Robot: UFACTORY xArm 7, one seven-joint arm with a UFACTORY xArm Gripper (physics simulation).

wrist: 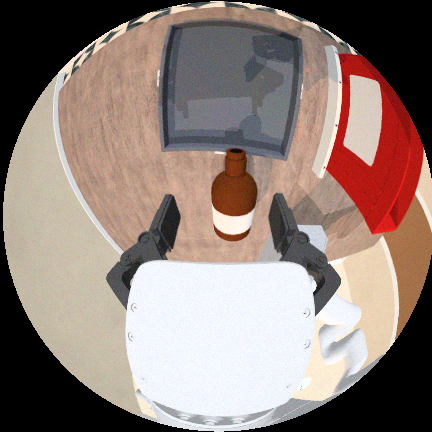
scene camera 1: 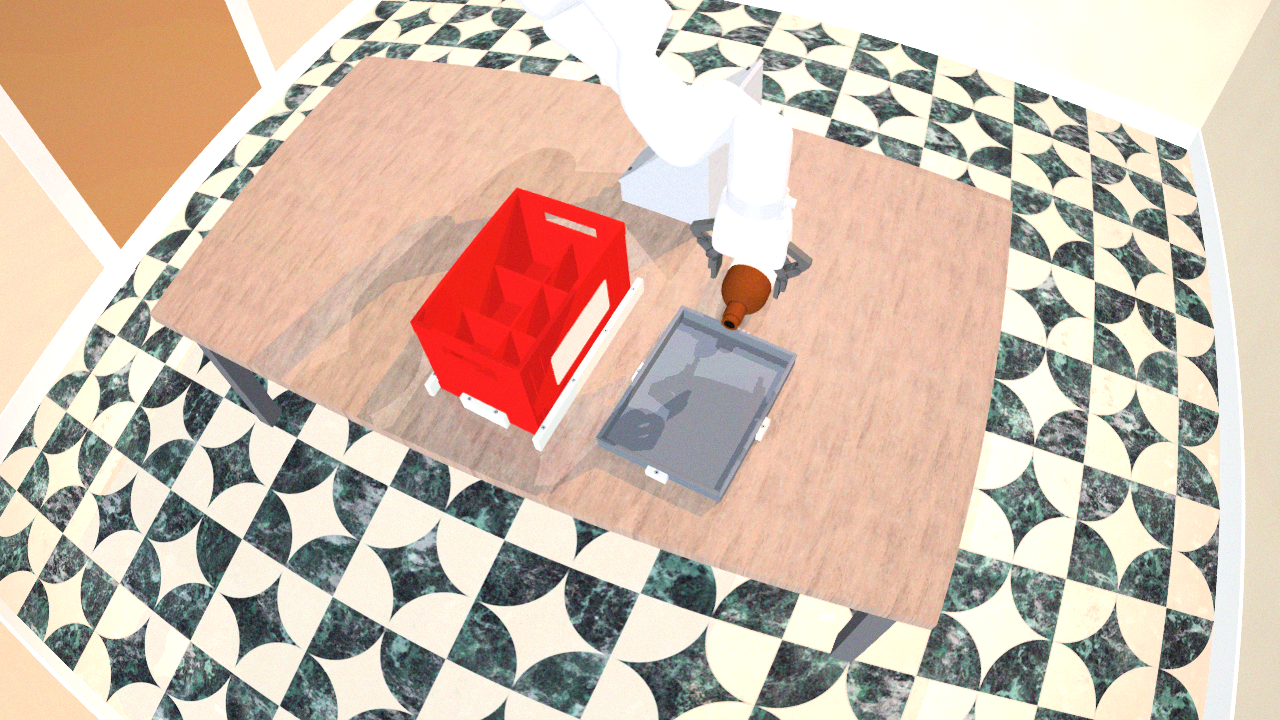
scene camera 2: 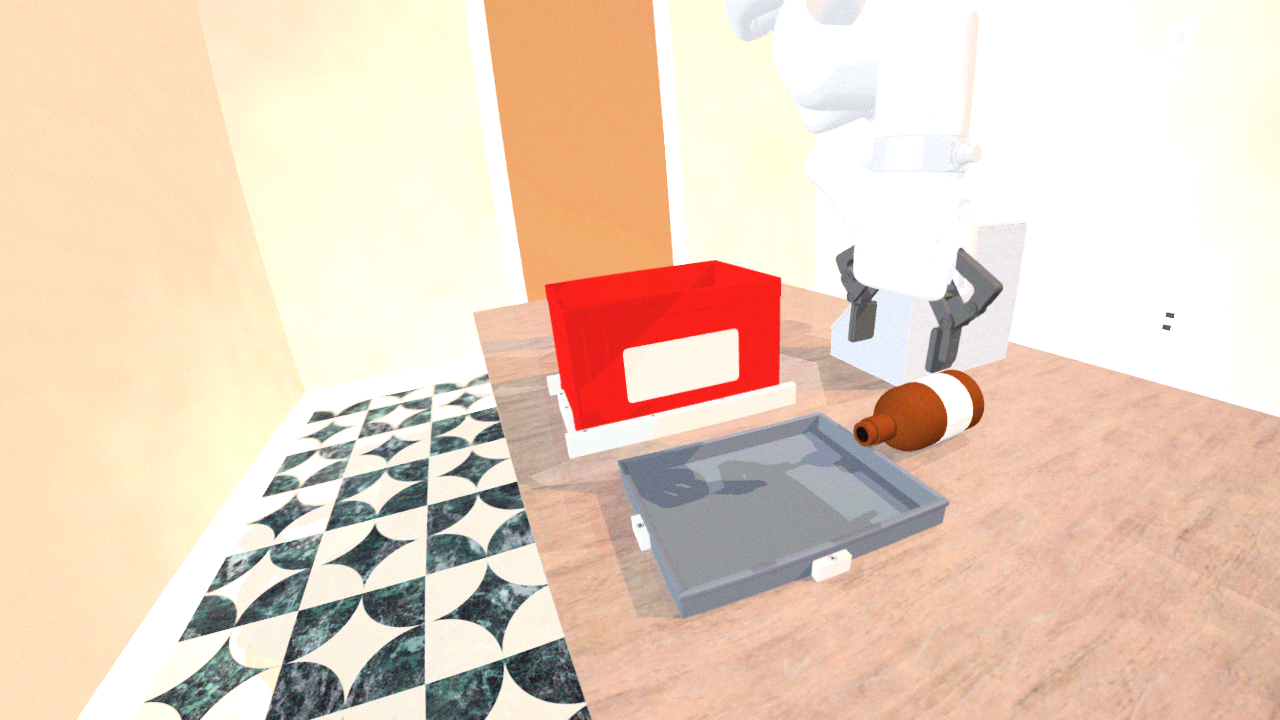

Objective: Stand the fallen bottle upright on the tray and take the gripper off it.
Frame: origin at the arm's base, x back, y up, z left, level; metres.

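Seen in the pictures: gripper, fingertip midpoint: (wrist: pixel 223 204) (scene camera 1: pixel 747 281) (scene camera 2: pixel 896 353).
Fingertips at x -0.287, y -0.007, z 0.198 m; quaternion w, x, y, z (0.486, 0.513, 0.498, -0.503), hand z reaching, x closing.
Note:
Offsets run from my fingertips to a thing's top centre. "spot": to the spot under its first point.
The brown bottle with a white label {dx +0.061, dy -0.055, dz -0.016 m} (scene camera 1: pixel 747 288) (scene camera 2: pixel 914 413) (wrist: pixel 234 195) lies on its side on the table, outside the grey tray {spot: dx -0.173, dy -0.124, dz +0.008 m} (scene camera 1: pixel 707 429) (scene camera 2: pixel 760 546) (wrist: pixel 215 75). Its neck points to the tray and its mouth is at the near rim; whether it touches the rim I cannot tell. The tray holds no object, and shadows fall across it. My gripper (scene camera 1: pixel 746 279) (scene camera 2: pixel 900 351) (wrist: pixel 223 204) is open and empty, pointing down above the bottle. In the wrist view the bottle shows between the two fingers, a bit closer to the right one.
A red crate with compartments {dx -0.125, dy +0.046, dz -0.287 m} (scene camera 1: pixel 474 385) (scene camera 2: pixel 590 367) (wrist: pixel 395 180) stands beside the tray, with a white strip {spot: dx -0.147, dy -0.102, dz -0.184 m} (scene camera 1: pixel 588 364) (scene camera 2: pixel 689 417) (wrist: pixel 331 110) along its tray side. Small white blocks sit against the tray's sides. A light grey block (scene camera 1: pixel 662 188) (scene camera 2: pixel 1002 286) stands behind the gripper.

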